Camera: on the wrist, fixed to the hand. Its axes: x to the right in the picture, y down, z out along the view.
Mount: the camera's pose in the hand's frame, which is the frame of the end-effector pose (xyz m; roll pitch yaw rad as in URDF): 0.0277 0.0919 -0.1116 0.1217 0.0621 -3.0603
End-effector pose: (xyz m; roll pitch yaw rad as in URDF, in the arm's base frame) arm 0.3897 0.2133 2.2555 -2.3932 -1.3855 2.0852
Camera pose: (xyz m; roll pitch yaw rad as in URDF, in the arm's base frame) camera 0.5212 0.2718 2.2863 2.4532 1.2842 -1.1171
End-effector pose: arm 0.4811 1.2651 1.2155 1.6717 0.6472 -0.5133
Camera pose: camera 0.6043 1.3125 1.2807 -1.5049 -0.5710 2.5451
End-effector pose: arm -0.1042 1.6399 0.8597 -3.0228 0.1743 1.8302
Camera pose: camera -0.0147 1.7098 0.9533 -3.1255 -0.2451 -1.3868
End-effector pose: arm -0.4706 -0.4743 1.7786 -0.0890 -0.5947 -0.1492
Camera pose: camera -0.3697 -0.4069 1.6953 0.2712 0.6467 3.1007
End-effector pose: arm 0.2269 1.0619 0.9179 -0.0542 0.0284 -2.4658
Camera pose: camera 0.2615 0.9798 0.8007 0.1734 0.0293 0.7602
